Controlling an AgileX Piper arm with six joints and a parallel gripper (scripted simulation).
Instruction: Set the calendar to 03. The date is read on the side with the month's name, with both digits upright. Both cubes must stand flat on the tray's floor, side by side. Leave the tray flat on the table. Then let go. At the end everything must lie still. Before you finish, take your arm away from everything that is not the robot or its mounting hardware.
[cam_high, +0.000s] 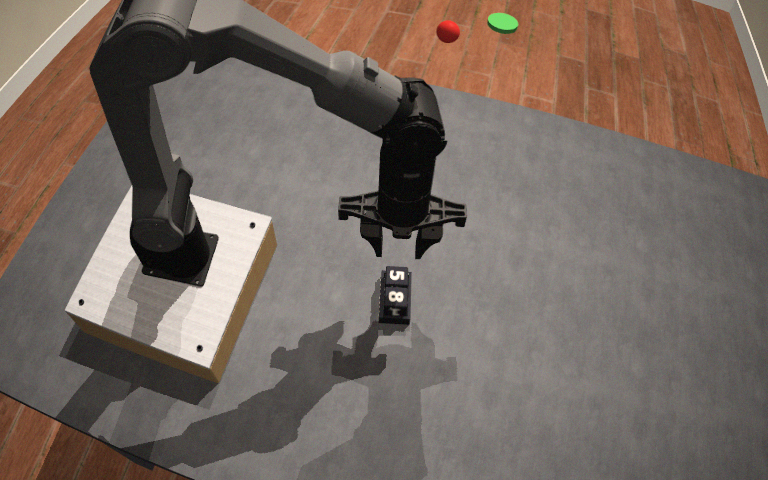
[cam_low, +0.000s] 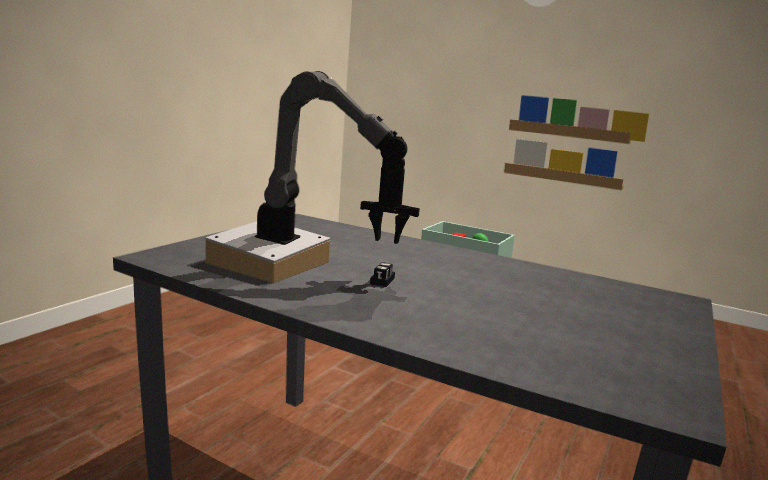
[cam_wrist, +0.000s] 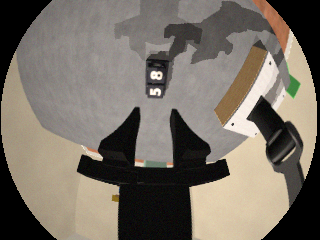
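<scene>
My hand is 80 mm above the black cube. The rest, counted from my hand: dark tray 100 mm below, 20 mm to the right.
</scene>
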